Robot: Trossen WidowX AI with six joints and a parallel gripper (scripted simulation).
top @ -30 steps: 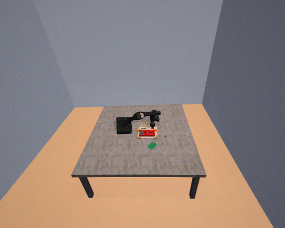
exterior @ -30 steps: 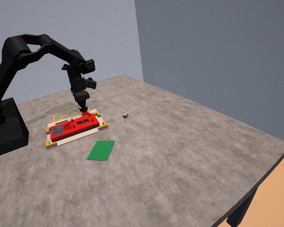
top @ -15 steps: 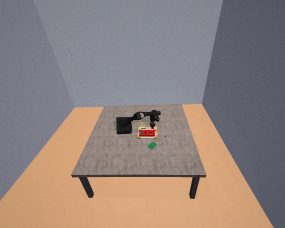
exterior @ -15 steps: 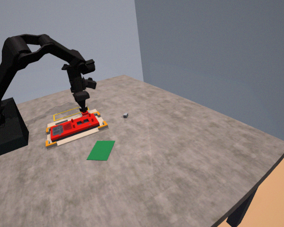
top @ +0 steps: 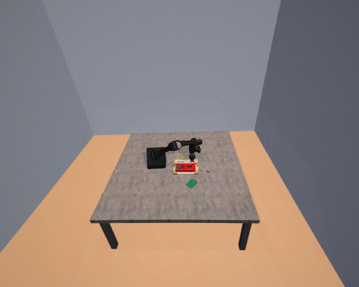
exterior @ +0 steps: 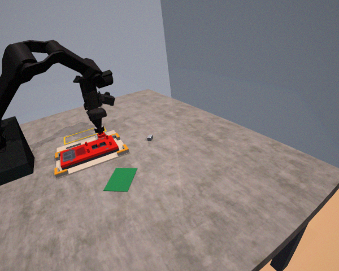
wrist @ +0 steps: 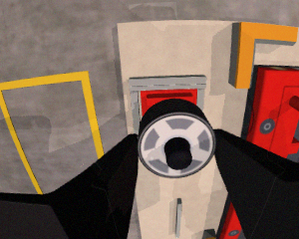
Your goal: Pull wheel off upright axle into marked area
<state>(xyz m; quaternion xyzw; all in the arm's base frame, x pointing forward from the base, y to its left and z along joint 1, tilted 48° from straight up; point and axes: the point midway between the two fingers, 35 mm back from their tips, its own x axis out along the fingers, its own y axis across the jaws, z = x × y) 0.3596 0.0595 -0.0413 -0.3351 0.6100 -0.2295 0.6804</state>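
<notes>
My gripper tip is now right at the wheel. Also, from my gripper tip: flat green patch (2 cm ahead, 31 cm to the right, 4 cm below); then small grey block (17 cm ahead, 14 cm to the right, 3 cm below).
</notes>
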